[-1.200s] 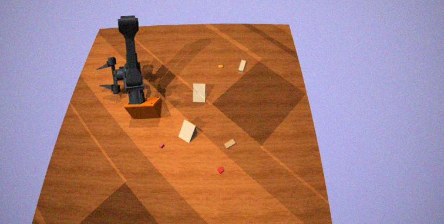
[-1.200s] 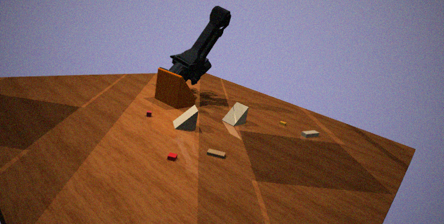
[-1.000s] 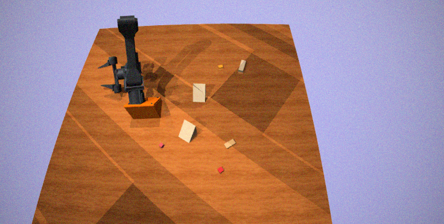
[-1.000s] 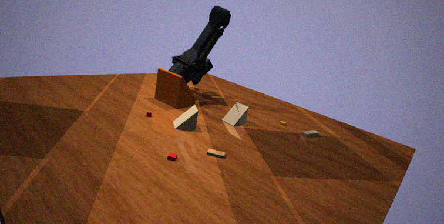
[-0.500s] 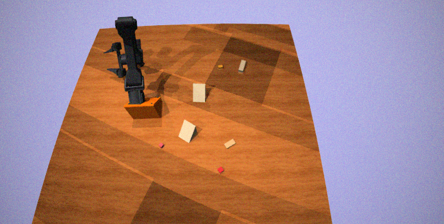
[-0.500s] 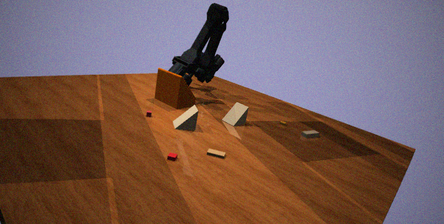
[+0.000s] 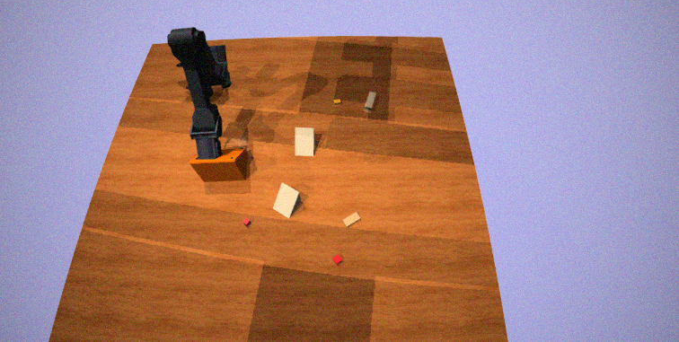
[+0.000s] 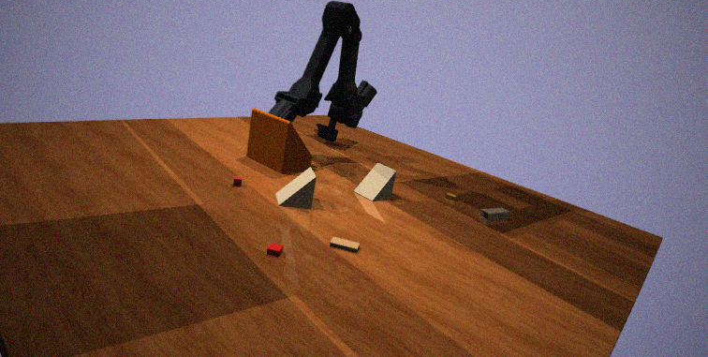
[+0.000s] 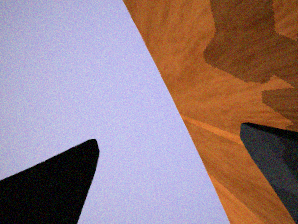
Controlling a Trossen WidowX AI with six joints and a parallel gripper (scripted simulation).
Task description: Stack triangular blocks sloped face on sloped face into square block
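My gripper tip is now 48 cm short of the triangular block, 24 cm to the left of it and 6 cm above it. Round my gripper tip: tan bar 64 cm ahead, 51 cm to the right, 7 cm below; then yellow piece 59 cm ahead, 7 cm below, 6 cm to the right.
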